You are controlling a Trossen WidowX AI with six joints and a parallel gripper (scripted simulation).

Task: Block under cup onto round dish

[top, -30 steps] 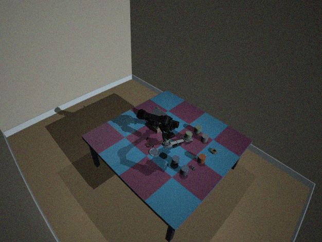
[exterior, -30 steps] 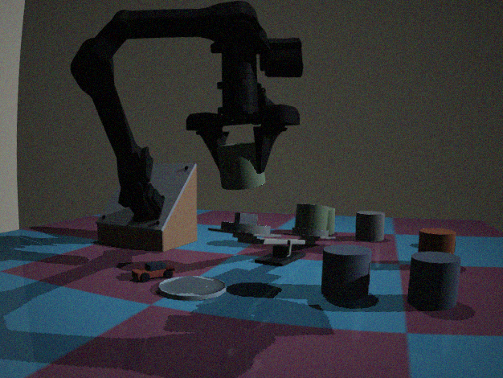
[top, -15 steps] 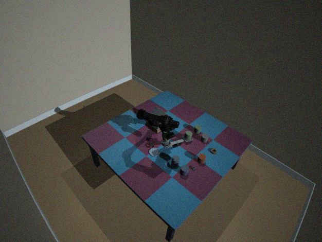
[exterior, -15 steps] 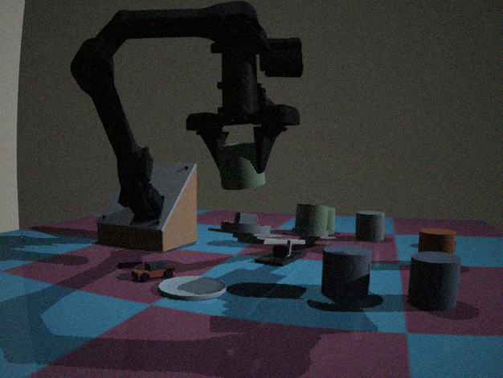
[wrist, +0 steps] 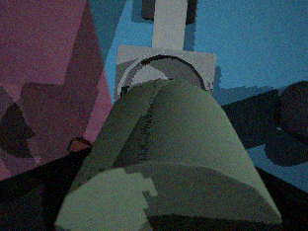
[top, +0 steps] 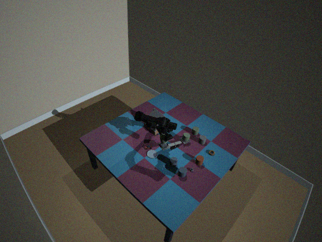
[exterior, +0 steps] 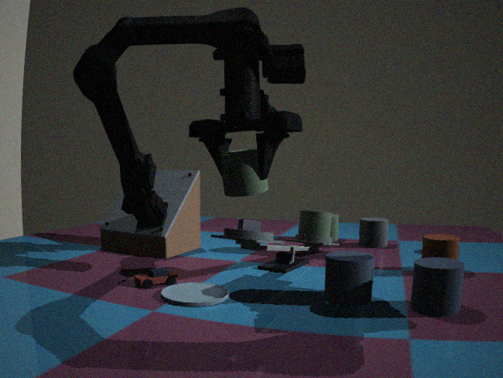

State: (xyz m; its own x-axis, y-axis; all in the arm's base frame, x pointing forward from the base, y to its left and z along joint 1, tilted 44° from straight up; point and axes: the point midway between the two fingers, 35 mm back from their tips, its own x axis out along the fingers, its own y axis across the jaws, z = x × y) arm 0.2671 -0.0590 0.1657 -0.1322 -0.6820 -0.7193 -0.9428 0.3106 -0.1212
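Right now the grey block is 1 cm to the left of my gripper tip and 8 cm below it. From my gripper tip the other things lie so: small balance: 5 cm ahead, 13 cm to the left, 15 cm below; then green cup: 1 cm behind, 2 cm to the right, 1 cm above; then round dish: 5 cm behind, 10 cm to the right, 17 cm below.
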